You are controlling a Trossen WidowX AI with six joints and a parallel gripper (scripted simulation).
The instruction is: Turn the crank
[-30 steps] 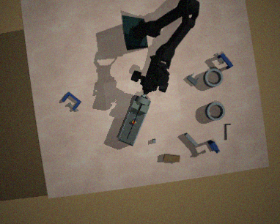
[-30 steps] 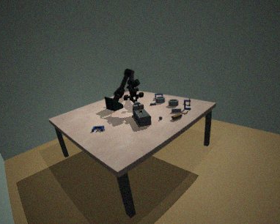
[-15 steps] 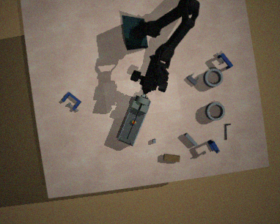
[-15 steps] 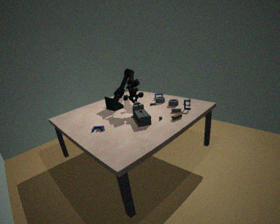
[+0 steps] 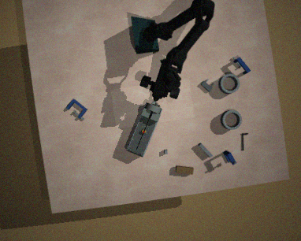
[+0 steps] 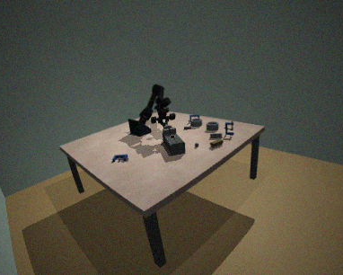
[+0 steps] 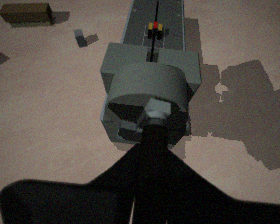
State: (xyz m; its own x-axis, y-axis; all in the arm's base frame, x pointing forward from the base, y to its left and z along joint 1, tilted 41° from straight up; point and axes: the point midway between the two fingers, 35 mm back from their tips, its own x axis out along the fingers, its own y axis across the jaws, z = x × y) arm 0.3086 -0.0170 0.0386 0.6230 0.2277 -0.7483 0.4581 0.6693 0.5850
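Now: the red pointer 150 mm ahead of my gripper tip, 80 mm to the right of it and 10 mm below it. From my gripper tip the other things lie so: small grey cube 270 mm ahead, 20 mm to the left, 80 mm below; then grey bar 290 mm ahead, 230 mm to the left, 80 mm below; then dark handle 20 mm behind, 10 mm to the left, 20 mm above.
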